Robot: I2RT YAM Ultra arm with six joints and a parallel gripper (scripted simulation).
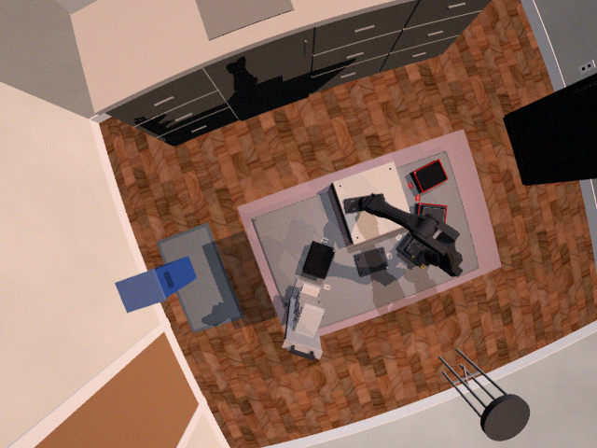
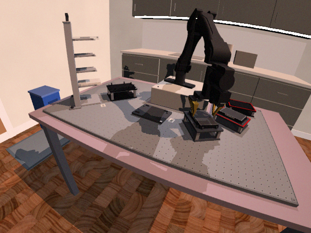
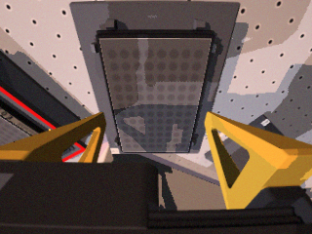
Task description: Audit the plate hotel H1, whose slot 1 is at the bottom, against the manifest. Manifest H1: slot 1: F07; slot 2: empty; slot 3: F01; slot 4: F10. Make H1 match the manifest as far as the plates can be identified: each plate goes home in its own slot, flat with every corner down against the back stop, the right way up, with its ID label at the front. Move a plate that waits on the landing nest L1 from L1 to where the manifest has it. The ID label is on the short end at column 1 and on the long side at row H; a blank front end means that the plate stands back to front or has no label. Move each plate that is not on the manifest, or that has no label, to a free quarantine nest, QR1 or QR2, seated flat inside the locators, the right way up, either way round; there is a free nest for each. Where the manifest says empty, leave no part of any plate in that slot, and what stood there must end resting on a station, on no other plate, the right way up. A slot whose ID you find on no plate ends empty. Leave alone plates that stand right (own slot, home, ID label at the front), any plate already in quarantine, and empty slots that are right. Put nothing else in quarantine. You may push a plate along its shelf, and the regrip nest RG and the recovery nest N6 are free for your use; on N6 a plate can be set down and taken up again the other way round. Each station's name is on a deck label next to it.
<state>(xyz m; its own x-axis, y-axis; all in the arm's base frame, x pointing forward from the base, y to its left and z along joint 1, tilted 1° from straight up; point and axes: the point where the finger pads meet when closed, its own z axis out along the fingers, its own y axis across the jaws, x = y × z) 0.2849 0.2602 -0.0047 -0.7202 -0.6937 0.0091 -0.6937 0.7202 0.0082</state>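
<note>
My gripper is now 70 mm past the L1 deck label, 70 mm to the left of it and 80 mm above it. The rest, counted from my hand: H1 deck label: 130 mm ahead, 500 mm to the right, 80 mm below; then N6 label: 20 mm ahead, 130 mm to the right, 80 mm below; then dark plate: 170 mm behind, 110 mm to the left, 30 mm below.
</note>
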